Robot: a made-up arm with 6 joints.
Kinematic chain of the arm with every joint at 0, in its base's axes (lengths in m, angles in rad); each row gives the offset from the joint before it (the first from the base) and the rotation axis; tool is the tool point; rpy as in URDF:
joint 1: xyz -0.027 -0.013 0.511 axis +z
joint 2: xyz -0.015 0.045 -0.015 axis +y
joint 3: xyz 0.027 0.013 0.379 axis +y
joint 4: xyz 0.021 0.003 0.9 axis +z
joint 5: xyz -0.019 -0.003 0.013 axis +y
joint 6: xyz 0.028 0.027 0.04 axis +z
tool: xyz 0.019 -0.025 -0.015 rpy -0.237 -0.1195 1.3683
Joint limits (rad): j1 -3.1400..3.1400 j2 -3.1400..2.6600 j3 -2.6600..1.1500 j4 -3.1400..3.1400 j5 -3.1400..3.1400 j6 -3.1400..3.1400
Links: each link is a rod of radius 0.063 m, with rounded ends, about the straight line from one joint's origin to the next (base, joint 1, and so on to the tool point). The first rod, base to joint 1, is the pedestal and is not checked.
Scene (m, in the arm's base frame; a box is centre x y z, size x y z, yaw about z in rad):
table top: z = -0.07
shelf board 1: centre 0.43 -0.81 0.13 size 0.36 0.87 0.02 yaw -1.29
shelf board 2: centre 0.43 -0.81 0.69 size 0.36 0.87 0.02 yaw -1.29
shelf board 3: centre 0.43 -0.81 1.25 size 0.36 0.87 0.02 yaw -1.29
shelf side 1: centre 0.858 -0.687 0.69 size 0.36 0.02 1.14 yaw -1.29
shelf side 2: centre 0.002 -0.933 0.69 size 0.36 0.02 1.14 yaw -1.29
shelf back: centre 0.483 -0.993 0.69 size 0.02 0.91 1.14 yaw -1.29
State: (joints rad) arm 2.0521 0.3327 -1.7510 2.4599 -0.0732 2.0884
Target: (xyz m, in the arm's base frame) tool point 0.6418 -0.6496 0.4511
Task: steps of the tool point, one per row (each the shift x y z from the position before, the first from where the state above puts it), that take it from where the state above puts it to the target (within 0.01 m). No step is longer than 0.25 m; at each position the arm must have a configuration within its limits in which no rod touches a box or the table.
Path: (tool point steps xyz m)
1: -0.0248 0.0963 0.0195
2: -0.0254 0.0853 -0.0013
3: -0.0226 0.0706 -0.0183
4: 0.1376 -0.0122 -0.1592
5: 0.1119 0.0498 -0.1741
6: 0.0642 0.0959 -0.1768
7: 0.0367 -0.0887 0.0210
8: 0.0307 -0.1007 0.0005
9: 0.0187 -0.1091 -0.0215

